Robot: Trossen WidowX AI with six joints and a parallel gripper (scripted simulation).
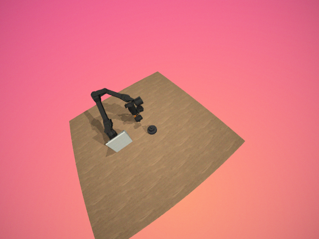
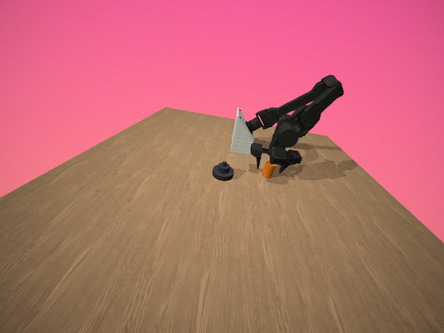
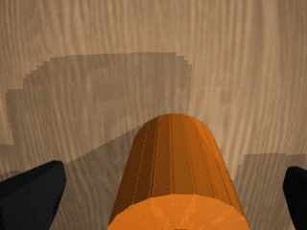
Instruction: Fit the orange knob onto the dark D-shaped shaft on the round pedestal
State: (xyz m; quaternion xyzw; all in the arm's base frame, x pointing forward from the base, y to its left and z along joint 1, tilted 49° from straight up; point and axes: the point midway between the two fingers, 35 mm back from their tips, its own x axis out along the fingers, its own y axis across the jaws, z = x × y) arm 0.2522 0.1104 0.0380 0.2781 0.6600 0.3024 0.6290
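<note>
My gripper tip is now right at the orange knob. Round my gripper tip: dark round pedestal 50 mm ahead, 180 mm to the right.
</note>
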